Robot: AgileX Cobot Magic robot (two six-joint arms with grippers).
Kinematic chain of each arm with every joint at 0, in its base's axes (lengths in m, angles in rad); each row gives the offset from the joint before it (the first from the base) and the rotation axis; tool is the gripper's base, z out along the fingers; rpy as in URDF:
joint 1: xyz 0 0 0.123 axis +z
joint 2: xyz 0 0 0 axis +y
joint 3: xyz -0.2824 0 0.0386 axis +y
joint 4: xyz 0.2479 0 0.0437 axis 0.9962 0 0.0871
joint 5: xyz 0 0 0 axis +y
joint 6: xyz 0.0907 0 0.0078 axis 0.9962 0 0.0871
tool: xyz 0 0 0 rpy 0 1.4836 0
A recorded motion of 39 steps. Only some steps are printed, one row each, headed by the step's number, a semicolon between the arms.
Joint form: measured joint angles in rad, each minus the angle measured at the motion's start. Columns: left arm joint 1, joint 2, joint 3, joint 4, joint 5, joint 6; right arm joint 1, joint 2, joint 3, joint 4, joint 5, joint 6.
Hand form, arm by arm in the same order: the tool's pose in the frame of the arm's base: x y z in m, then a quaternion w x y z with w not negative. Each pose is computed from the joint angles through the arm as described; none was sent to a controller.
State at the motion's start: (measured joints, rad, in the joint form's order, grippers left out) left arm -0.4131 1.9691 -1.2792 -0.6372 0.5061 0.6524; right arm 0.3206 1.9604 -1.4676 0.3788 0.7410 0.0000
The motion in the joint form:
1: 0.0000 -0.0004 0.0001 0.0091 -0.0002 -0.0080; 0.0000 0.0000 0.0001 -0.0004 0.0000 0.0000
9: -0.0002 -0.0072 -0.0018 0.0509 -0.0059 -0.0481; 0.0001 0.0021 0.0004 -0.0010 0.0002 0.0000
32: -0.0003 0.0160 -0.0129 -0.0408 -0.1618 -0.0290; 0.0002 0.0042 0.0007 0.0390 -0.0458 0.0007
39: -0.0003 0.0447 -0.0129 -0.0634 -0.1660 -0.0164; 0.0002 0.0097 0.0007 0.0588 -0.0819 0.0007
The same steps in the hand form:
1: 0.3645 -0.1881 0.1698 0.24049 0.26953 0.91472 -0.18110; 0.3925 0.1543 0.2117 0.17958 -0.04572 0.96523 0.18434
9: 0.3650 -0.1865 0.1724 0.24364 0.26656 0.91650 -0.17211; 0.3926 0.1543 0.2108 0.17841 -0.04582 0.96555 0.18380
32: 0.3809 -0.1882 0.1727 0.30764 0.21583 0.91075 -0.17118; 0.3962 0.1566 0.2122 0.19598 -0.02894 0.95958 0.19991
39: 0.3824 -0.1892 0.1610 0.29687 0.21123 0.91514 -0.17254; 0.3996 0.1577 0.2116 0.20902 -0.01878 0.95555 0.20709

